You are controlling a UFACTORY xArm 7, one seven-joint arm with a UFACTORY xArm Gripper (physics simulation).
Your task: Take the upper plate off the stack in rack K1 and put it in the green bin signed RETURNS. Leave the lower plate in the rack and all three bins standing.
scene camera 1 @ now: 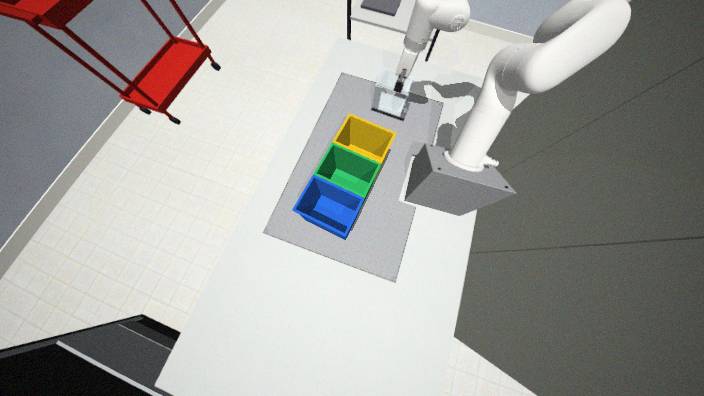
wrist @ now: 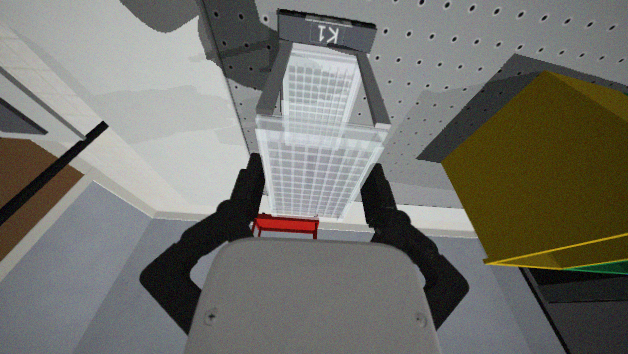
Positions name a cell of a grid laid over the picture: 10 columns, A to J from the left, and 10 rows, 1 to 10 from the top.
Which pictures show the yellow bin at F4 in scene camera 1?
Scene camera 1 and the wrist view: all of them.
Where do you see a green bin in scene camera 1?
E5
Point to a blue bin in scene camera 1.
E6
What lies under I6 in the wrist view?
A yellow bin.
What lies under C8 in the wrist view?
My gripper.
